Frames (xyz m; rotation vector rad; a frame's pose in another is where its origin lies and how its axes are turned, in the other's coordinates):
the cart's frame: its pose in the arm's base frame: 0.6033 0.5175 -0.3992 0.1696 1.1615 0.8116
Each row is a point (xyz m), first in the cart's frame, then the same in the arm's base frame.
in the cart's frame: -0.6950 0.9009 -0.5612
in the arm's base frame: -0.4216 0.5525 0.3477
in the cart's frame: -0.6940 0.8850 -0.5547
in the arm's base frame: -0.4082 0.5437 0.3415
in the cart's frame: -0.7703 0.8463 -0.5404
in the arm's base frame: -0.3891 0.4709 0.3847
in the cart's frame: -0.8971 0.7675 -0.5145
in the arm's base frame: -0.3487 0.3402 0.4499
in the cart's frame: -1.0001 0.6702 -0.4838
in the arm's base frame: -0.2914 0.2131 0.4897
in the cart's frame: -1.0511 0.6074 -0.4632
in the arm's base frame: -0.2514 0.1413 0.5042
